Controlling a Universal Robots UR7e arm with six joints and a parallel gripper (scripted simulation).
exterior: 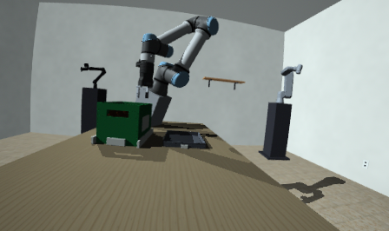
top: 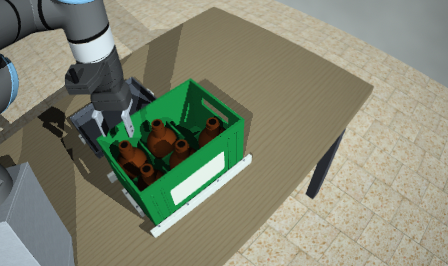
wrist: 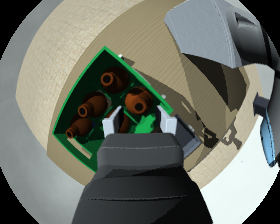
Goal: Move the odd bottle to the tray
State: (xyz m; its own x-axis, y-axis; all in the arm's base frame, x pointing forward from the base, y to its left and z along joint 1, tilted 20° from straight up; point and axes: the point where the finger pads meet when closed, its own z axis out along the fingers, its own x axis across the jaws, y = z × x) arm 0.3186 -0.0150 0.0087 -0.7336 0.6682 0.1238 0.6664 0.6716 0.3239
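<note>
The crate lies 140 mm below my hand, 90 mm ahead of it and 40 mm to the right of it. The rest, counted from my hand: dark grey tray: 250 mm to the left, 210 mm below, 60 mm ahead.
</note>
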